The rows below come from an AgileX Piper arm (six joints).
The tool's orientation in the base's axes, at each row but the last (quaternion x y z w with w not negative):
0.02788 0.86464 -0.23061 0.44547
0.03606 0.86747 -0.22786 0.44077
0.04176 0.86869 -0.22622 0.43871
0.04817 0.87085 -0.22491 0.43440
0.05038 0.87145 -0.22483 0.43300
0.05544 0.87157 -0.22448 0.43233
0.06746 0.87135 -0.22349 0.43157
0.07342 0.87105 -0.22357 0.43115
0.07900 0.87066 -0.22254 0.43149
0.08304 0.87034 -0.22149 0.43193
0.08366 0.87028 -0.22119 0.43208
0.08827 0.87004 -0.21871 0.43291
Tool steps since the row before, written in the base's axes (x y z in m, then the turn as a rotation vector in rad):
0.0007 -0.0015 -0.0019 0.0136 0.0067 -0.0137
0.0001 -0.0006 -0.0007 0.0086 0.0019 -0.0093
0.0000 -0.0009 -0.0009 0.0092 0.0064 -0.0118
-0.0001 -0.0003 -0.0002 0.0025 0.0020 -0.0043
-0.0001 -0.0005 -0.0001 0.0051 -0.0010 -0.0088
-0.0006 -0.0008 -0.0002 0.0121 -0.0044 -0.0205
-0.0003 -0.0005 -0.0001 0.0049 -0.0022 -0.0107
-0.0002 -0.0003 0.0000 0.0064 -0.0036 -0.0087
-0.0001 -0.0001 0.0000 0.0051 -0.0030 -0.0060
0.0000 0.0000 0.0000 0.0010 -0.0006 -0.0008
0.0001 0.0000 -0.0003 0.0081 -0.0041 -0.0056
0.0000 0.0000 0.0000 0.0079 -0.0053 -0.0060
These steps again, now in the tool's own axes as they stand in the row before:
0.0013 -0.0005 0.0021 0.0015 0.0145 0.0143
0.0006 -0.0003 0.0007 0.0018 0.0073 0.0103
0.0008 -0.0005 0.0008 0.0028 0.0124 0.0101
0.0003 -0.0002 0.0002 0.0016 0.0040 0.0032
0.0002 -0.0004 0.0002 0.0038 0.0036 0.0088
0.0006 -0.0008 0.0000 0.0089 0.0066 0.0215
0.0003 -0.0005 0.0001 0.0055 0.0031 0.0102
0.0001 -0.0003 0.0000 0.0031 0.0017 0.0108
0.0001 -0.0001 0.0000 0.0017 0.0009 0.0082
0.0000 0.0000 0.0000 0.0000 0.0001 0.0014
0.0002 0.0001 0.0002 -0.0004 0.0008 0.0106
0.0000 0.0000 0.0000 0.0001 -0.0002 0.0112

